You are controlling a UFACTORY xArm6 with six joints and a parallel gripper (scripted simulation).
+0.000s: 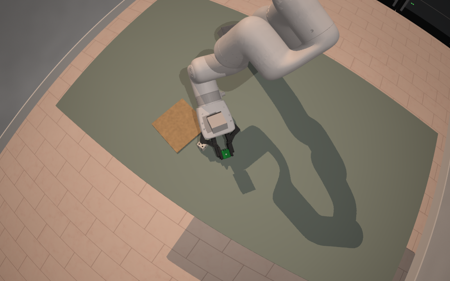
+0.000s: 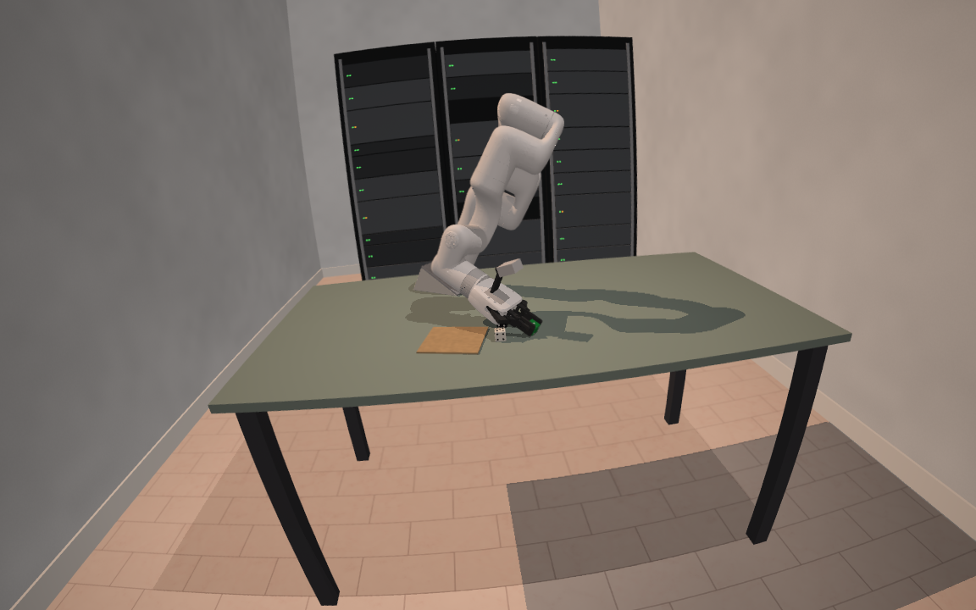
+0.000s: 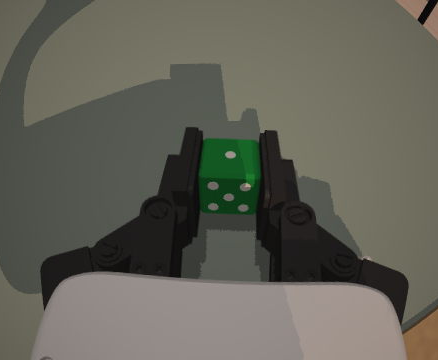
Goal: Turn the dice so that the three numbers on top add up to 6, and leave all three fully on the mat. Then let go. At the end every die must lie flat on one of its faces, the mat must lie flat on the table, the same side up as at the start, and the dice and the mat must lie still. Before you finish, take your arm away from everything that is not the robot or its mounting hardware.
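My hand is 1 cm to the right of the green die and 1 cm above it. From my hand the other things lie so: white die 7 cm to the right, 3 cm ahead, 1 cm below; black die 7 cm to the right, 5 cm behind, 1 cm below; brown mat 18 cm to the right, 2 cm below, 2 cm ahead.
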